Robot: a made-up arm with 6 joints.
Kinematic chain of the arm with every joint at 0, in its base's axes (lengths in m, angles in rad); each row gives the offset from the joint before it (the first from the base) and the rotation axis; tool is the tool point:
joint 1: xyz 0 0 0.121 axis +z
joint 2: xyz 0 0.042 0 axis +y
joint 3: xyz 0 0 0.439 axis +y
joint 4: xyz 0 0 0.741 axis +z
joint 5: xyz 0 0 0 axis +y
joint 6: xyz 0 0 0.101 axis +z
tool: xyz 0 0 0
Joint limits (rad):
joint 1: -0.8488..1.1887
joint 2: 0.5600..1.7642
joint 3: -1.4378..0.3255
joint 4: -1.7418..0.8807
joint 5: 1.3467..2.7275
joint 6: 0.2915..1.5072
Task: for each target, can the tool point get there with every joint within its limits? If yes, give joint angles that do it. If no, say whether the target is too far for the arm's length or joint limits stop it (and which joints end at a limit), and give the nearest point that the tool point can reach.
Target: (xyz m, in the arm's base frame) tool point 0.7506 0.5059 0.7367
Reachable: yes | joints 0.5351 1.0961 -0.2905 0.1844 2.5409 0.4556
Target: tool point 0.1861 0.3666 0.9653
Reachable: yes | joints 0.8861 1.1800 -1.2759 0.6460 2.2917 0.6634
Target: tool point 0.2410 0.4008 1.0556
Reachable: yes | joints 0.9253 0.9726 -0.9497 0.0761 2.1059 0.5253
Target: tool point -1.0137 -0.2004 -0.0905
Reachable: no: joint limits stop it (at a limit: joint 2, joint 3, joint 4) | nearest point -0.3189 -0.0630 0.9321 | short by 1.244 m
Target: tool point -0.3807 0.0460 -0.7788
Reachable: no: joint limits stop it (at a limit: joint 1, joint 2, joint 3) | nearest point 0.3038 0.9373 -0.3657 | short by 1.197 m
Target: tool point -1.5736 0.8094 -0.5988
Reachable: no: too far | nearest point 0.2713 0.9835 -0.3657 | short by 1.868 m
